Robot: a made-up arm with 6 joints. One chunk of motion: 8 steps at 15 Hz.
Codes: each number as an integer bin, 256 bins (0 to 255) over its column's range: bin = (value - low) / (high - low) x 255, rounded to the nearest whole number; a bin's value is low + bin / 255 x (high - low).
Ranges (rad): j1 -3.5..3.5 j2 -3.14..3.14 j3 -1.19..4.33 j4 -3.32..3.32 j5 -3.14..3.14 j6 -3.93..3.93
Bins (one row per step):
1: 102 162 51 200 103 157
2: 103 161 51 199 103 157
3: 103 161 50 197 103 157
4: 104 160 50 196 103 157
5: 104 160 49 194 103 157
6: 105 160 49 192 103 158
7: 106 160 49 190 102 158
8: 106 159 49 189 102 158
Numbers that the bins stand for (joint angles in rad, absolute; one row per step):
1: -0.7000 0.8496 -0.0860 1.8878 -0.6034 0.9093
2: -0.6725 0.8250 -0.0860 1.8618 -0.6034 0.9093
3: -0.6725 0.8250 -0.1076 1.8097 -0.6034 0.9093
4: -0.6451 0.8004 -0.1076 1.7837 -0.6034 0.9093
5: -0.6451 0.8004 -0.1293 1.7316 -0.6034 0.9093
6: -0.6176 0.8004 -0.1293 1.6795 -0.6034 0.9401
7: -0.5902 0.8004 -0.1293 1.6275 -0.6280 0.9401
8: -0.5902 0.7758 -0.1293 1.6014 -0.6280 0.9401

